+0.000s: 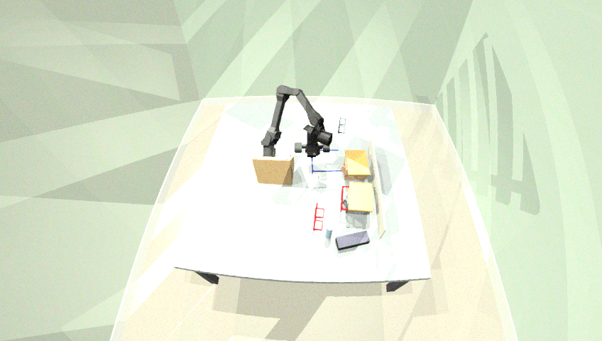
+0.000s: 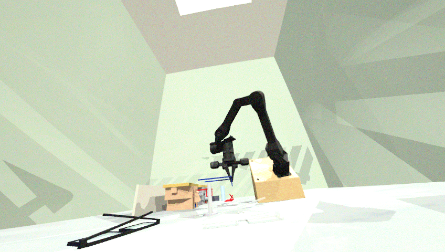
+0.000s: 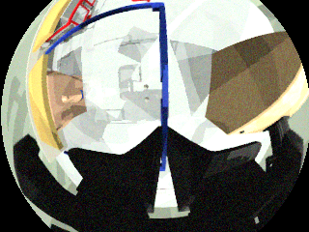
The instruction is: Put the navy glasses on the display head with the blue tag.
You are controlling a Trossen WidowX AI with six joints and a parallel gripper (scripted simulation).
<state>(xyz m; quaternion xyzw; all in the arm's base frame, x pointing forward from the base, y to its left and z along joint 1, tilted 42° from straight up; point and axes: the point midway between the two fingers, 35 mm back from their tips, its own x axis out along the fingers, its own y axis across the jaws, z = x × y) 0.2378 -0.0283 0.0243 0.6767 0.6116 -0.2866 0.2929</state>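
The display head is 220 mm ahead of my gripper tip, 50 mm to the right of it and 40 mm below it. Also, from my gripper tip: pale blue block (430 mm to the right, 60 mm ahead, 40 mm below); tall panel (350 mm ahead, 170 mm to the right, 40 mm below); grey post (220 mm to the left, 80 mm ahead, 70 mm below).
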